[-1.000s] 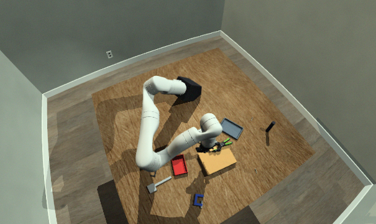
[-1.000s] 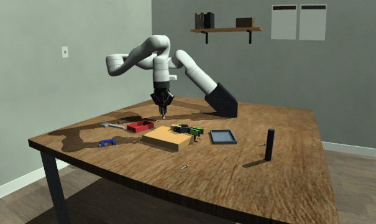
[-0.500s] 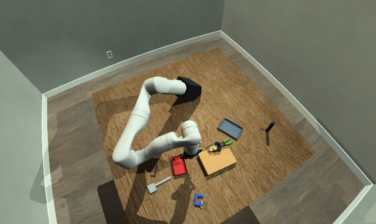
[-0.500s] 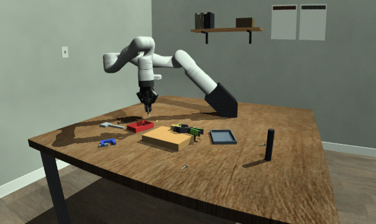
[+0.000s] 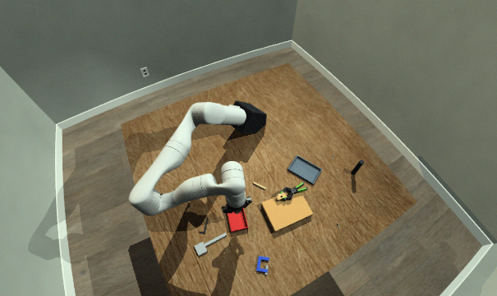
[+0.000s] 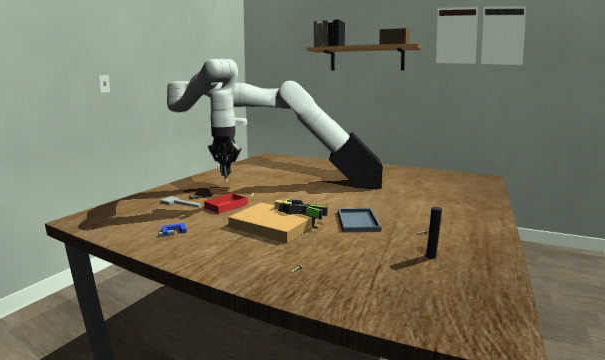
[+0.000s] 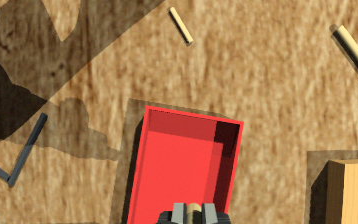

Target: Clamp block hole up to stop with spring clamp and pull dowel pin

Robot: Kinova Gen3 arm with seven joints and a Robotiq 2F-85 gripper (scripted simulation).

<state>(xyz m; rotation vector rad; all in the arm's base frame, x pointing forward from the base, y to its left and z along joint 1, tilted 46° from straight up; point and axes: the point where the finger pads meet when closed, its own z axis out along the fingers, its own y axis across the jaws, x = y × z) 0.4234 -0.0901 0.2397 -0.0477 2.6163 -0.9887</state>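
Now: the red tray 10 mm to the right of my hand and 120 mm below it. From my hand the other things lie so: thin pale stick: 100 mm behind, 170 mm to the left, 120 mm below; hammer: 50 mm ahead, 180 mm to the right, 120 mm below; dowel pin: 20 mm below.
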